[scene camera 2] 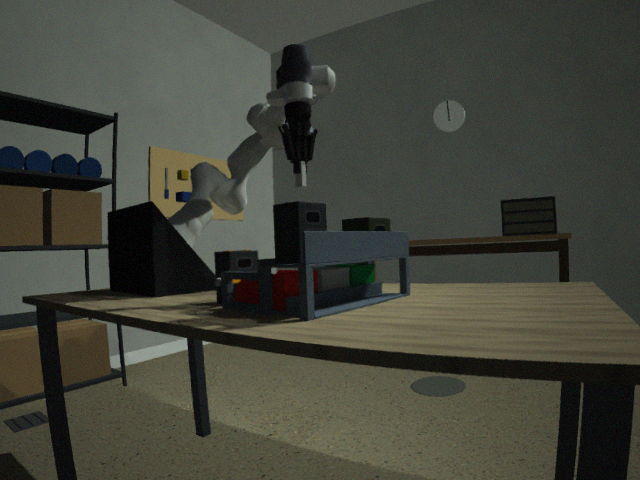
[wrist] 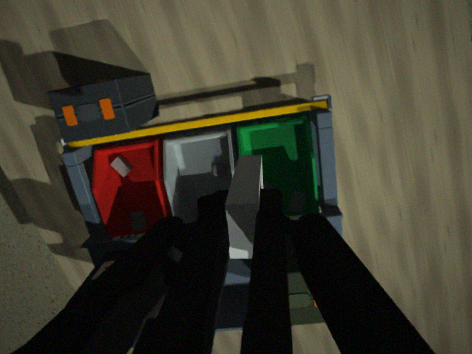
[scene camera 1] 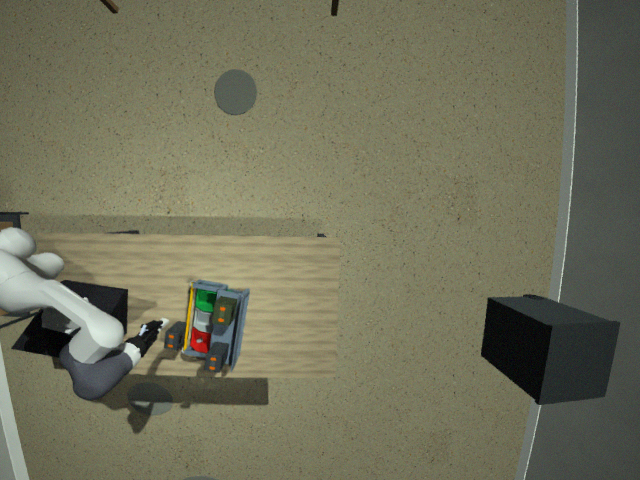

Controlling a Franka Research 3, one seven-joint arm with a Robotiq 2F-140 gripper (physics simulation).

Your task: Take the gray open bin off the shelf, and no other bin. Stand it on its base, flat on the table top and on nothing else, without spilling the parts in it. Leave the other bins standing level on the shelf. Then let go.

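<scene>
The gray open bin (scene camera 1: 203, 320) (scene camera 2: 333, 277) (wrist: 190, 162) stands in the blue-gray shelf (scene camera 1: 236, 335) (scene camera 2: 356, 245) (wrist: 326, 150), between the red bin (scene camera 1: 200, 339) (scene camera 2: 285, 289) (wrist: 106, 180) and the green bin (scene camera 1: 205, 300) (scene camera 2: 361, 274) (wrist: 255, 132). A small part shows inside it in the wrist view; its rear end is hidden by the fingers. A yellow bar (scene camera 1: 189, 317) (wrist: 200, 123) runs along the shelf's front. My gripper (scene camera 1: 164, 321) (scene camera 2: 300, 178) (wrist: 251, 176) is shut and empty, pointing down, well above shelf height.
A dark toolbox (scene camera 1: 173, 335) (scene camera 2: 236, 260) (wrist: 100, 107) stands before the shelf's red-bin end. Another dark toolbox (scene camera 1: 215, 356) (scene camera 2: 289, 227) and an olive toolbox (scene camera 1: 224, 312) (scene camera 2: 366, 224) rise at the rear of the shelf. A black block (scene camera 2: 149, 253) stands at the arm's base on the table (scene camera 1: 289, 310) (scene camera 2: 491, 320).
</scene>
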